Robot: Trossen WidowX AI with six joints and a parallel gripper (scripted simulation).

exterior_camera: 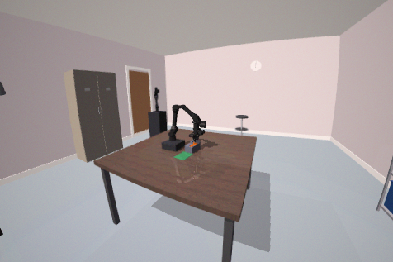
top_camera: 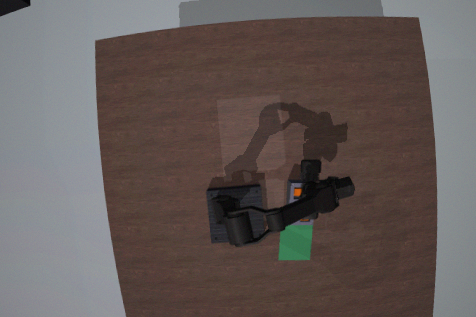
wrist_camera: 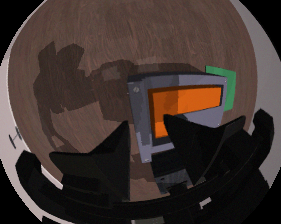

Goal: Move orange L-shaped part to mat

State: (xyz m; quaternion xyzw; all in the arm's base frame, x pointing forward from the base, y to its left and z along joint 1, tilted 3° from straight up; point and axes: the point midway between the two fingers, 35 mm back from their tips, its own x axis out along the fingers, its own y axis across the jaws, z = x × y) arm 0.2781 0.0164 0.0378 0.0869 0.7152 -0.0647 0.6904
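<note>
Now: the orange L-shaped part 5 cm to the right of my gripper tip, 2 cm below it and 1 cm behind it. Also, from my gripper tip: green mat (21 cm to the right, 9 cm below, 5 cm behind).
</note>
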